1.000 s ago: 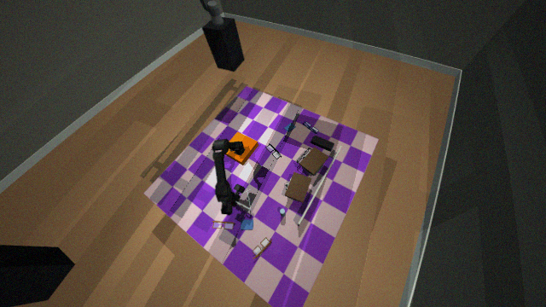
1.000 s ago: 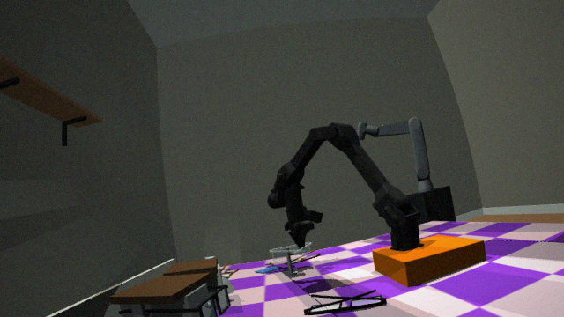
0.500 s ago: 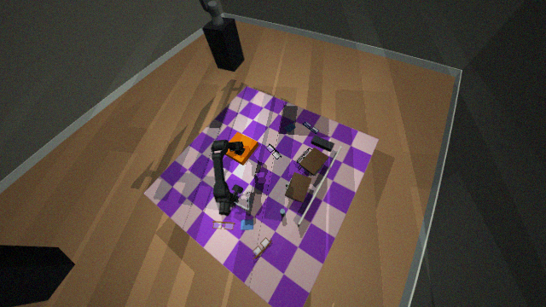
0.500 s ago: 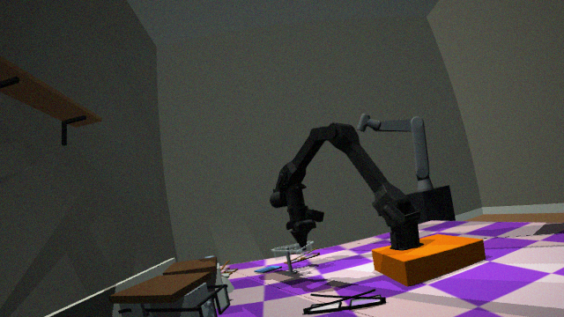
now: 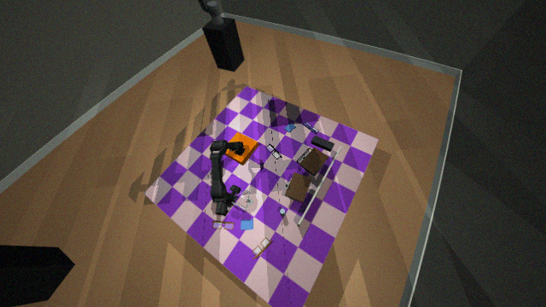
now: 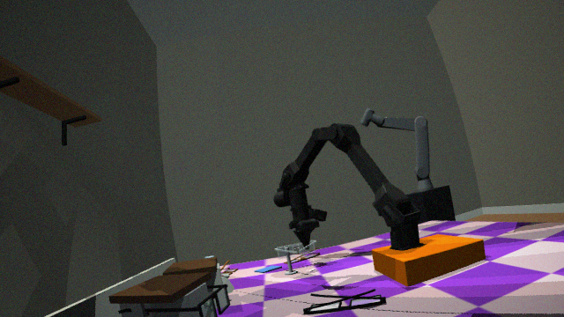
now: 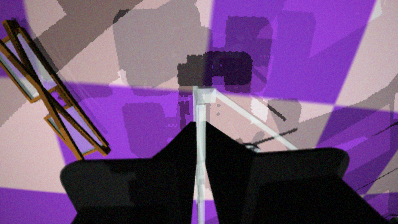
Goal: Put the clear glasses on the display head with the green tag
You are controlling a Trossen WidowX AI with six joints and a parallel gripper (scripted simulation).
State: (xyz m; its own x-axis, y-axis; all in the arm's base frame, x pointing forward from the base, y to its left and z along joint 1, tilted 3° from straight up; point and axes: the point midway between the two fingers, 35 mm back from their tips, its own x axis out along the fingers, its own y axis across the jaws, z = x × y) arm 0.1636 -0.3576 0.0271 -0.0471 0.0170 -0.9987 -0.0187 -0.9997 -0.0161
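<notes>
My gripper tip is now 80 mm short of the round foot, 60 mm to the right of it and 30 mm above it. Round my gripper tip: black case (680 mm to the left, 380 mm ahead, 40 mm below).
</notes>
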